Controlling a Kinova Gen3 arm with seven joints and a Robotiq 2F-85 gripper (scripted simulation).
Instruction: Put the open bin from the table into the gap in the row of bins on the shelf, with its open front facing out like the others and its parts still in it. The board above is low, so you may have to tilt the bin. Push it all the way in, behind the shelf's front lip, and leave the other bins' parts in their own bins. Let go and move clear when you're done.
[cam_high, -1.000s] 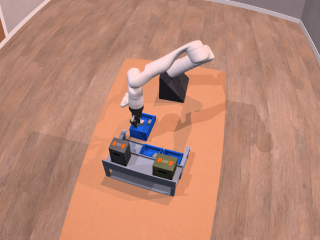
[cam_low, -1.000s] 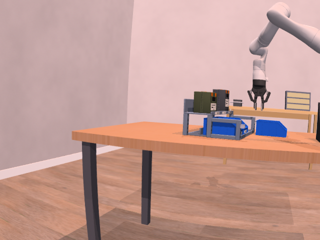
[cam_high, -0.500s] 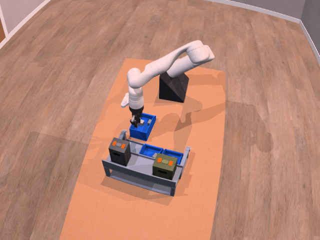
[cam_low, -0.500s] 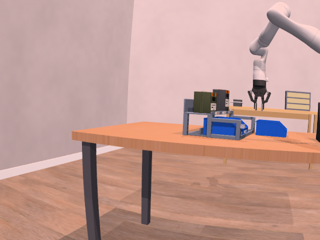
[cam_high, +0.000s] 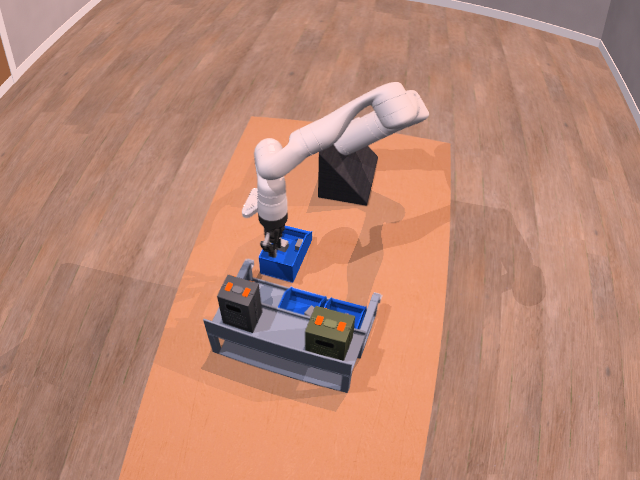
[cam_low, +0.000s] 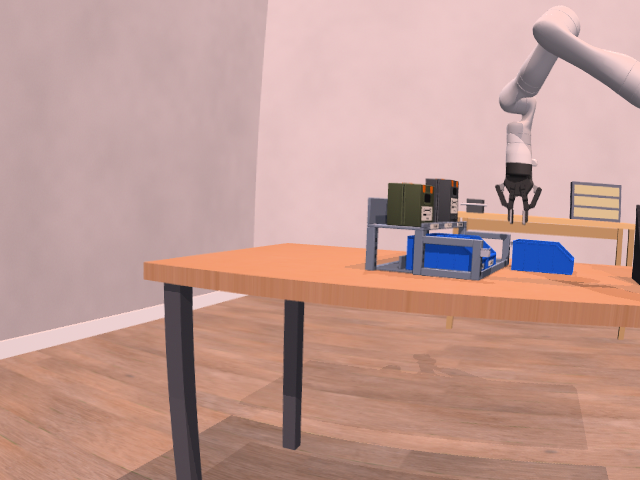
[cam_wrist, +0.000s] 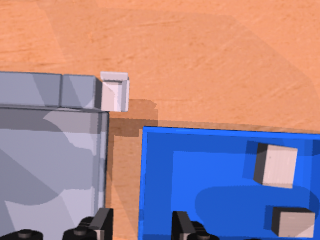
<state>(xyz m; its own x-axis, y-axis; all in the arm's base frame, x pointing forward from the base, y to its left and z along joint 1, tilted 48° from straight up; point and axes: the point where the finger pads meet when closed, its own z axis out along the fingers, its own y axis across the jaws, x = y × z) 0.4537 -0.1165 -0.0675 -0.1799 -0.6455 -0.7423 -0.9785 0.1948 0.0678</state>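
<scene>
Now: the grey block 11 cm behind my hand and 12 cm below it. Also, from my hand: grey shelf: 17 cm ahead, 8 cm to the left, 7 cm below; then dark grey box: 22 cm ahead, 5 cm to the right, 3 cm above; then olive box: 26 cm ahead, 18 cm to the left, 2 cm above.
</scene>
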